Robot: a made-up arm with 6 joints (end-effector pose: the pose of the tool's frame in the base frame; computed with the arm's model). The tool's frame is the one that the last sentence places. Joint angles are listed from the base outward.
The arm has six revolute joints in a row. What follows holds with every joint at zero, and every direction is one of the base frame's.
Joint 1 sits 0.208 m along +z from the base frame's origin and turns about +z.
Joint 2 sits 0.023 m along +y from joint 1 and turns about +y.
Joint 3 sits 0.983 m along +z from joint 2 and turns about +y.
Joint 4 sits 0.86 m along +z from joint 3 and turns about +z.
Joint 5 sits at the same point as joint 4 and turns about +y.
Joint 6 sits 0.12 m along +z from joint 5 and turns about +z.
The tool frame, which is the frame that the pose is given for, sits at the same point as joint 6; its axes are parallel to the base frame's.
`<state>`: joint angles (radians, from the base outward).
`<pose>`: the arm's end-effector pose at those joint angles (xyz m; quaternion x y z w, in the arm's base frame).
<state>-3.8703 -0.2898 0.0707 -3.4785 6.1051 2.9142</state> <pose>0.3429 -0.3275 2.1091 0.0278 0.0270 0.7995 0.5994</pose>
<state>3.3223 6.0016 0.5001 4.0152 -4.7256 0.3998</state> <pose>0.1466 0.0969 2.0101 -0.2648 0.5949 0.4591 0.6044</pose>
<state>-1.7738 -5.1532 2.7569 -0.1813 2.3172 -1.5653</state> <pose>-0.0530 -0.2927 0.1141 -0.0595 0.0458 0.9966 0.0344</pose>
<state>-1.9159 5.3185 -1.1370 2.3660 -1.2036 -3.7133</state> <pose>0.4983 1.5500 0.3797 0.0447 -0.5491 -0.7798 0.2971</pose>
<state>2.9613 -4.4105 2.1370 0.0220 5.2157 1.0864</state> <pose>-0.3048 0.0345 -0.7577 0.7983 -0.5939 -0.0935 0.0354</pose>
